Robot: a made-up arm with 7 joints. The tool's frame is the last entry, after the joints.
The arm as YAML. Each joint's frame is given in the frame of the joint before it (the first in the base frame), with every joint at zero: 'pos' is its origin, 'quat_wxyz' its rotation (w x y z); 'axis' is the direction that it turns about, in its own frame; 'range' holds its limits. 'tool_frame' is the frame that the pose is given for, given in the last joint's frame.
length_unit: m
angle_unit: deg
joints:
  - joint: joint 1
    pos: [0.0, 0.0, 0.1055]
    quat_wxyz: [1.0, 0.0, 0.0, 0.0]
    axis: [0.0, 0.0, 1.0]
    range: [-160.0, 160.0]
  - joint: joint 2
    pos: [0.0, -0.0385, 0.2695]
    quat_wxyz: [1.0, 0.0, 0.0, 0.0]
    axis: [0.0, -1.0, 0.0]
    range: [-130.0, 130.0]
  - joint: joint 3
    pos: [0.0, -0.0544, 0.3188]
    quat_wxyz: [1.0, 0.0, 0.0, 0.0]
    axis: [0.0, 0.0, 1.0]
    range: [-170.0, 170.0]
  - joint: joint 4
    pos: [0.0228, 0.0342, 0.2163]
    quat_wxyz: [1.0, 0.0, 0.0, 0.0]
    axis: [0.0, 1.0, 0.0]
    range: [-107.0, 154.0]
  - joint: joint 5
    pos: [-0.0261, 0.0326, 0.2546]
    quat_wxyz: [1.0, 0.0, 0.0, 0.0]
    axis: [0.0, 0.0, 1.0]
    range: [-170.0, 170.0]
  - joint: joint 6
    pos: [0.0, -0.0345, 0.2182]
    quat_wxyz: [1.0, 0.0, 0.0, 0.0]
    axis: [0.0, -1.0, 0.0]
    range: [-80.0, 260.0]
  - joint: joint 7
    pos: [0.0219, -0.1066, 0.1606]
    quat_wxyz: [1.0, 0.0, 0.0, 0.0]
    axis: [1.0, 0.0, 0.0]
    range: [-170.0, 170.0]
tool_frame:
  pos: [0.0, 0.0, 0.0]
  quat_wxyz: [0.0, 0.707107, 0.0, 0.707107]
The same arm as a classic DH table. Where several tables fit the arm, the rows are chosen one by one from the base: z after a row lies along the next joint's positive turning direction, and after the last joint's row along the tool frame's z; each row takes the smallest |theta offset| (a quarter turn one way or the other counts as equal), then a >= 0, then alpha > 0; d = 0 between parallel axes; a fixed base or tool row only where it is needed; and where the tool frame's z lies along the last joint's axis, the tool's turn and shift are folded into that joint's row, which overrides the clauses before.
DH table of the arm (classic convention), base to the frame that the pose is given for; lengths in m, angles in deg. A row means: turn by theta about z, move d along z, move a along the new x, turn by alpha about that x. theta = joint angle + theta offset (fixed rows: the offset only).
joint 1: theta_offset 0; d 0.375; a 0; alpha 90
joint 2: theta_offset 0; d 0.0929; a 0; alpha -90
joint 3: theta_offset 0; d 0.5351; a 0.0228; alpha -90
joint 4: theta_offset 0; d 0.0668; a -0.0261; alpha 90
joint 5: theta_offset 0; d 0.4728; a 0; alpha 90
joint 6: theta_offset 90; d 0.1411; a 0.1606; alpha 90
joint 7: theta_offset 0; d 0.0219; a 0; alpha 0
Joint limits (deg, base to tool): -160..160 -130..130 -170..170 -107..154 -170..170 -80..260 -170..170

